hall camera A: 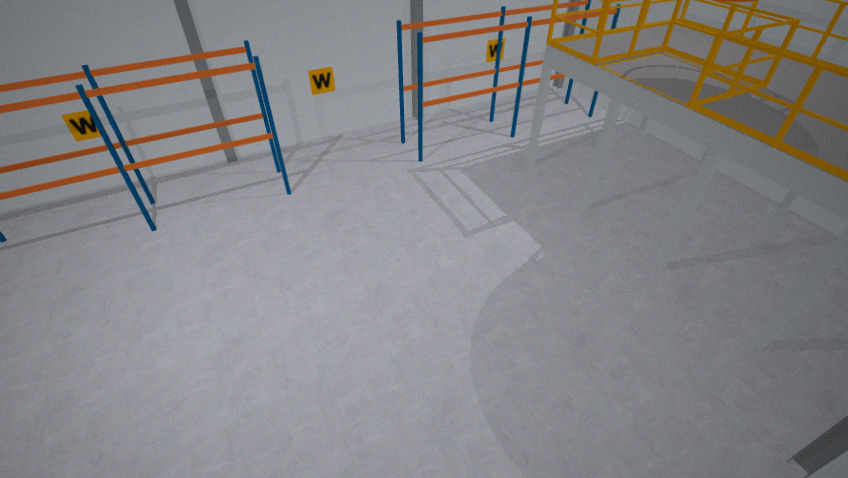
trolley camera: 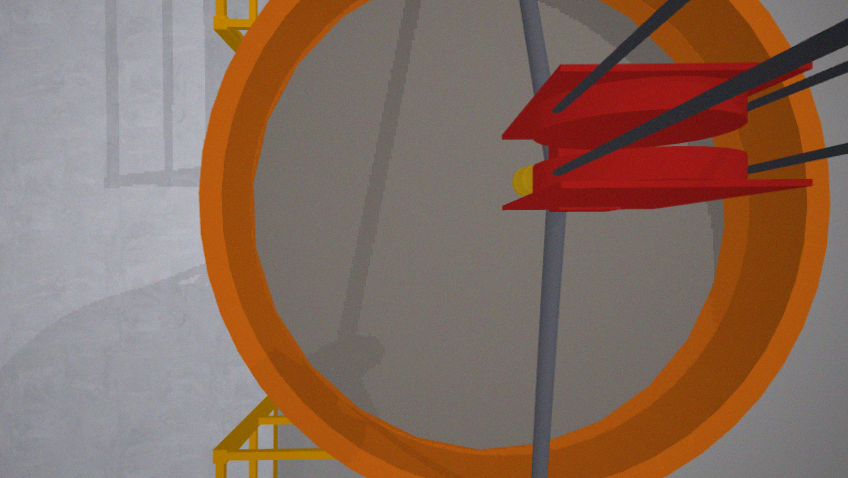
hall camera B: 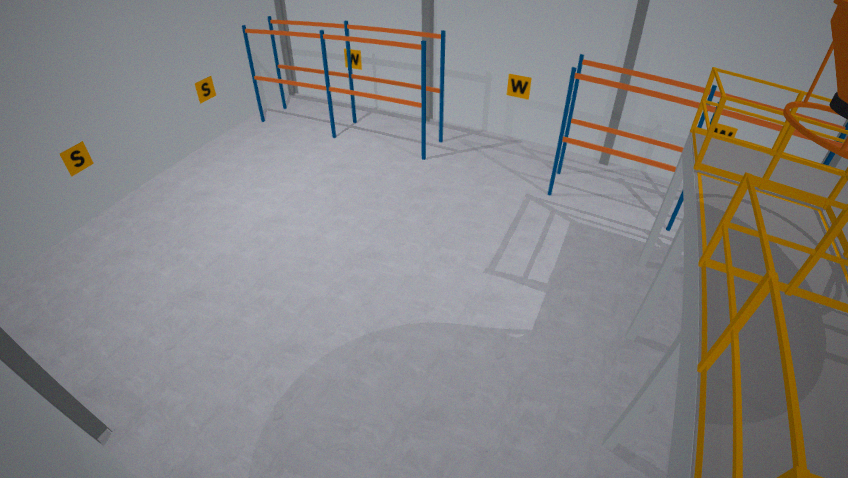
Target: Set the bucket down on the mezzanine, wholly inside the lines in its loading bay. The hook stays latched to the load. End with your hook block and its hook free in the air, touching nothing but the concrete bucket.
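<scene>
The orange concrete bucket [hall camera B: 840,47] [trolley camera: 212,195] is cut off by the right edge in hall camera B, its foot ring [hall camera B: 798,112] beside the upper mezzanine railing in that view. In the trolley view its round mouth hides the deck below. My red hook block [trolley camera: 641,130] hangs over the mouth, right of its middle. Part of my yellow hook [trolley camera: 523,181] shows at the block; its latch is hidden. The bucket's grey bail [trolley camera: 552,296] passes under the block. The mezzanine [hall camera A: 653,105] [hall camera B: 688,308] carries a round shadow on its deck. The loading bay lines do not show clearly.
Yellow railings [hall camera A: 706,72] [hall camera B: 771,277] [trolley camera: 220,456] border the mezzanine, two corners showing at the bucket's left in the trolley view. Blue and orange racks [hall camera A: 420,95] [hall camera B: 423,100] stand along the W wall. Dark shadows lie on the floor beside the mezzanine.
</scene>
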